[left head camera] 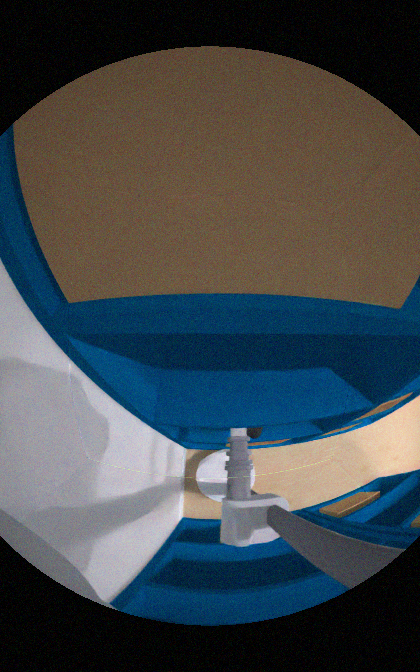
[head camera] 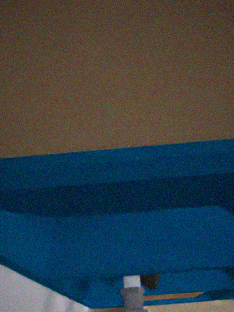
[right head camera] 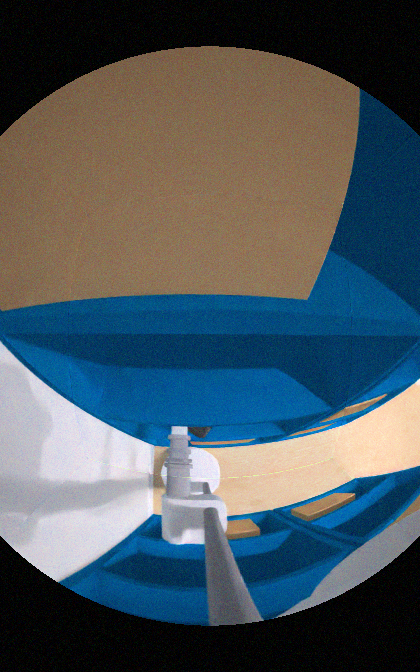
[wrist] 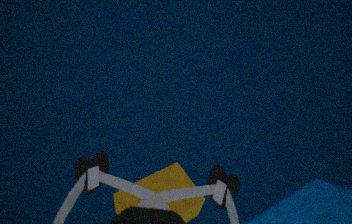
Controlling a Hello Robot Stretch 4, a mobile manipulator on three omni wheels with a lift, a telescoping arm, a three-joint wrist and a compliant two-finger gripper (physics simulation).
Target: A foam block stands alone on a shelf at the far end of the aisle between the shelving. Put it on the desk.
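Frame: origin at the robot's base, x ahead, y left, z up, level; centimetres.
Seen in the pictures: gripper, fingertip midpoint: [wrist: 159, 171].
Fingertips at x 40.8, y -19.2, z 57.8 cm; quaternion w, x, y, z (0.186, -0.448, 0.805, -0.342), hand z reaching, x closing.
A point is followed by its place in that frame.
The foam block [wrist: 172, 177] @[x 40.9, y -21.4, z 55.1 cm] is yellow and lies low in the wrist view, on a dark blue shelf surface [wrist: 175, 75] @[x 66.8, y -36.5, z 51.6 cm]. My gripper [wrist: 159, 171] @[x 40.8, y -19.2, z 57.8 cm] is open, its two dark fingertips wide apart. The block shows behind the pale finger strips, between the fingertips in the picture. Its lower part is hidden by the gripper's dark body, and I cannot tell whether the fingers touch it. In the head views the fingers and the block are hidden at the blue shelving [head camera: 115, 240] @[x 30.8, y 4.5, z 96.4 cm] [left head camera: 240, 395] [right head camera: 200, 390]. The desk does not show in these views.
A large plain brown surface [head camera: 115, 75] @[x 23.2, y 0.1, z 149.6 cm] [left head camera: 215, 175] [right head camera: 175, 175] fills the upper head views. A pale wall [left head camera: 45, 425] [right head camera: 30, 450] stands at the left. Brown boards [left head camera: 350, 504] [right head camera: 323, 506] lie in the lower blue shelving, beyond the light wooden floor [left head camera: 320, 480] [right head camera: 280, 480].
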